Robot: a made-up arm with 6 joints. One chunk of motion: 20 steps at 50 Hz.
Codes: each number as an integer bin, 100 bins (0 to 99) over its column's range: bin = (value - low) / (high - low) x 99, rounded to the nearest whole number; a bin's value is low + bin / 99 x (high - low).
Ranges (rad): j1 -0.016..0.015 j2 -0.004..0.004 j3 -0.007..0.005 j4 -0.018..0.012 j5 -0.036..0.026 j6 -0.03..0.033
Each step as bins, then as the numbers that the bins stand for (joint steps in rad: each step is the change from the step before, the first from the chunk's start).
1 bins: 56 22 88 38 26 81
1 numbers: 0.00154 -0.00222 0.00367 -0.00648 -0.01972 0.02155
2 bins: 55 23 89 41 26 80
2 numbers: 0.00122 -0.00214 0.00379 -0.00558 -0.01972 0.02091
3 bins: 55 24 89 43 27 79
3 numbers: 0.00122 -0.00206 0.00379 -0.00497 -0.01909 0.02027
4 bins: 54 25 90 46 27 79
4 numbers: 0.00091 -0.00198 0.00391 -0.00406 -0.01909 0.02027
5 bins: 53 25 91 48 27 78
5 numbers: 0.00060 -0.00198 0.00403 -0.00345 -0.01909 0.01964
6 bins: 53 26 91 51 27 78
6 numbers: 0.00060 -0.00190 0.00403 -0.00255 -0.01909 0.01964
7 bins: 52 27 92 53 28 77
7 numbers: 0.00028 -0.00182 0.00415 -0.00194 -0.01846 0.01900
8 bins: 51 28 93 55 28 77
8 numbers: -0.00003 -0.00174 0.00427 -0.00133 -0.01846 0.01900
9 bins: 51 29 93 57 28 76
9 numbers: -0.00003 -0.00166 0.00427 -0.00073 -0.01846 0.01836
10 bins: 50 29 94 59 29 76
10 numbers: -0.00034 -0.00166 0.00439 -0.00012 -0.01784 0.01836
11 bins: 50 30 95 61 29 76
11 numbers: -0.00034 -0.00158 0.00452 0.00048 -0.01784 0.01836
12 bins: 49 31 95 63 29 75
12 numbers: -0.00066 -0.00149 0.00452 0.00109 -0.01784 0.01773
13 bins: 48 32 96 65 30 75
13 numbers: -0.00097 -0.00141 0.00464 0.00170 -0.01721 0.01773
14 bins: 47 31 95 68 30 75
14 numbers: -0.00128 -0.00149 0.00452 0.00261 -0.01721 0.01773
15 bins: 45 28 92 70 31 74
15 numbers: -0.00191 -0.00174 0.00415 0.00321 -0.01659 0.01709
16 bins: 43 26 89 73 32 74
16 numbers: -0.00254 -0.00190 0.00379 0.00412 -0.01596 0.01709
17 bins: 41 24 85 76 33 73
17 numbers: -0.00316 -0.00206 0.00330 0.00503 -0.01533 0.01645
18 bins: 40 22 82 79 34 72
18 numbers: -0.00347 -0.00222 0.00294 0.00594 -0.01471 0.01582
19 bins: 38 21 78 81 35 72
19 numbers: -0.00410 -0.00230 0.00245 0.00655 -0.01408 0.01582
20 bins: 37 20 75 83 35 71
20 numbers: -0.00441 -0.00238 0.00209 0.00715 -0.01408 0.01518
